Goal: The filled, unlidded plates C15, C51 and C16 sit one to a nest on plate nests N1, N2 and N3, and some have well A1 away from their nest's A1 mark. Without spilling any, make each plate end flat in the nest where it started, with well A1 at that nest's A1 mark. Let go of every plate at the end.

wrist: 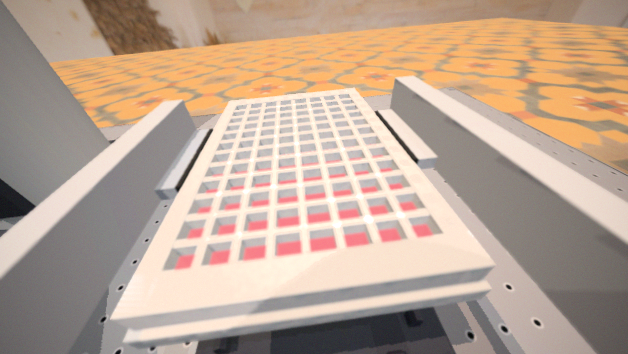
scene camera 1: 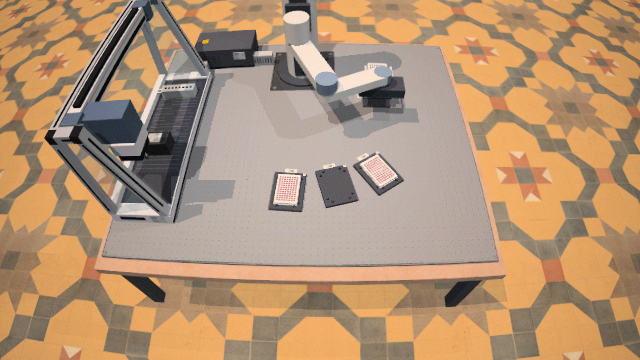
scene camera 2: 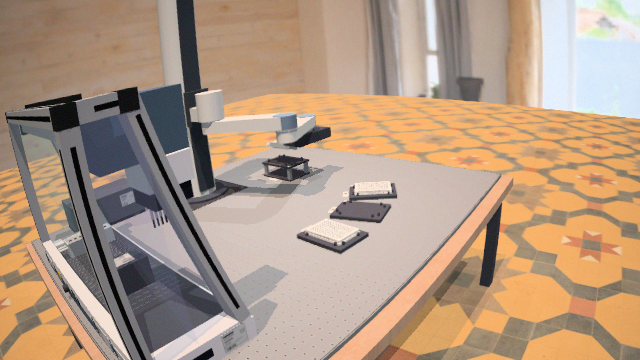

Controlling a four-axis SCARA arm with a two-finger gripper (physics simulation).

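My gripper (scene camera 1: pixel 377 67) (wrist: pixel 293 108) is shut on a white plate with red liquid in its wells, and holds this plate (wrist: pixel 300 295) by its long sides, off the table near a raised stand. One filled plate (scene camera 1: pixel 288 189) (scene camera 2: pixel 334 231) sits in the left nest (scene camera 1: pixel 286 209) (scene camera 2: pixel 342 249). Another filled plate (scene camera 1: pixel 379 170) (scene camera 2: pixel 372 187) sits in the right nest (scene camera 1: pixel 382 191) (scene camera 2: pixel 374 196). The middle nest (scene camera 1: pixel 336 186) (scene camera 2: pixel 361 211) holds no plate. Plate codes, nest labels and well A1 are too small to read.
A dark raised stand (scene camera 2: pixel 286 161) on posts is below the arm, with pegs on its top. The arm's column (scene camera 2: pixel 193 100) rises behind the table. A framed machine (scene camera 1: pixel 62 131) (scene camera 2: pixel 75 200) stands on the left; a dark box (scene camera 1: pixel 227 47) is at the back left.
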